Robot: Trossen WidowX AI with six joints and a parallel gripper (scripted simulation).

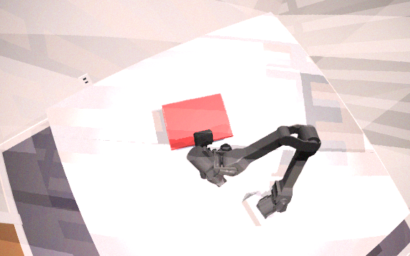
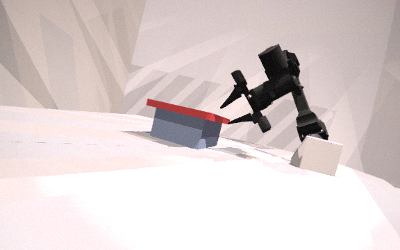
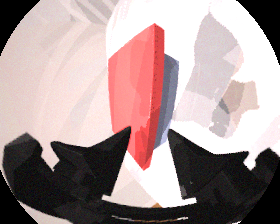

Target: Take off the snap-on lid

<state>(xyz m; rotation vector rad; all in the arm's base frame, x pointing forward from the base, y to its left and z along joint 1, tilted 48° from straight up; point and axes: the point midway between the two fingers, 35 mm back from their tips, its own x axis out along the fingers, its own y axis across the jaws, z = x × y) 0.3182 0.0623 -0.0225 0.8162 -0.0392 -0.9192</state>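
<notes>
The red lid is 9 cm ahead of my gripper tip, 4 cm to the right of it and 1 cm below it. Round my gripper tip: blue-grey storage box (9 cm ahead, 5 cm below, 4 cm to the right).
</notes>
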